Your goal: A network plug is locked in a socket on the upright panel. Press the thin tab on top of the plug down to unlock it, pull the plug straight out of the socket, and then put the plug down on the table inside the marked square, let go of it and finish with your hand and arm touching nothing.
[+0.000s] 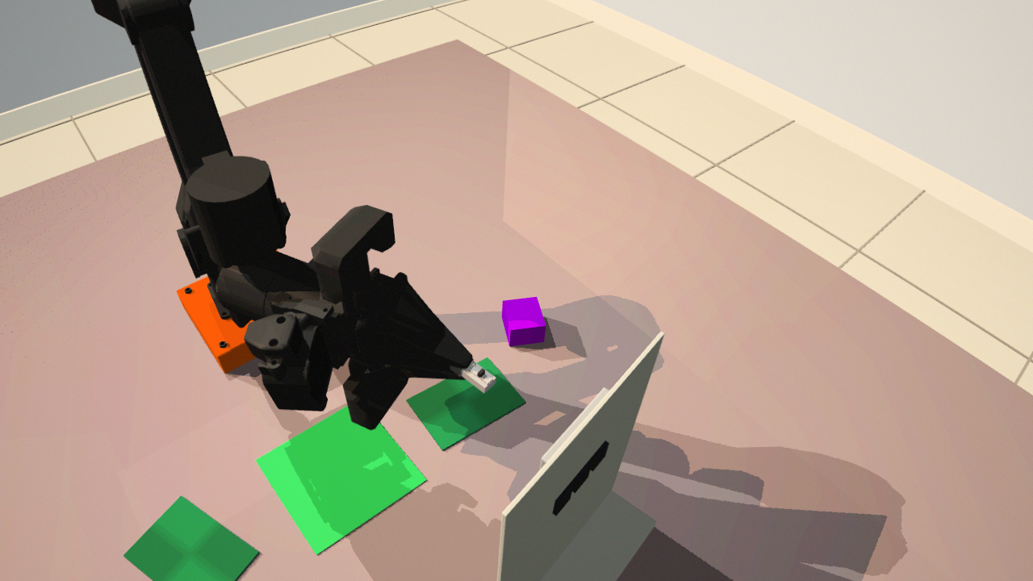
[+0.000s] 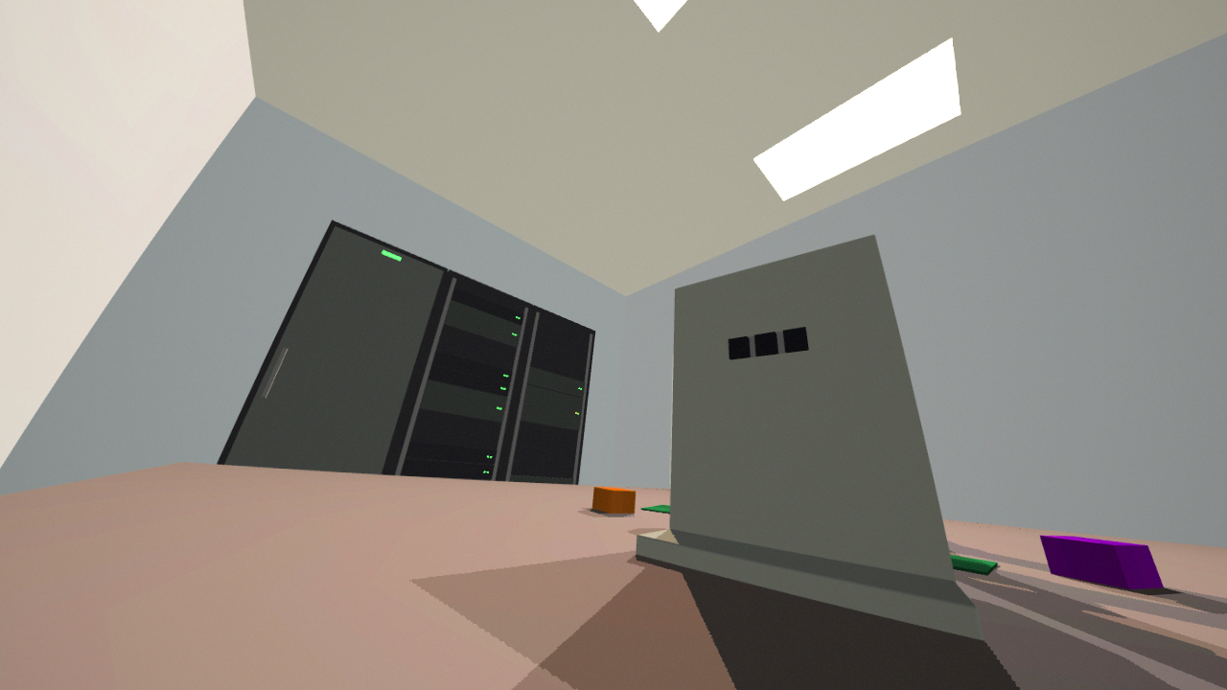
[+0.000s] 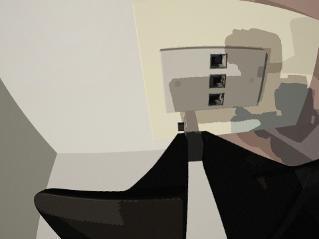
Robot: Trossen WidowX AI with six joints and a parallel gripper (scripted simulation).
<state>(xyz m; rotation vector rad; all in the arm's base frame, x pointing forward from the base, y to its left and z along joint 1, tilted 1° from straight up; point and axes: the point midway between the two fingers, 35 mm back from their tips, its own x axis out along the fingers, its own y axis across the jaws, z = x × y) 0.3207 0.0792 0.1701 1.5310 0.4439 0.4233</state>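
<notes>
Now: the bright green marked square 200 mm below my gripper tip, 90 mm to the right of it and 90 mm behind it. Round my gripper tip: upright panel (100 mm below, 100 mm ahead, 30 mm to the left).
</notes>
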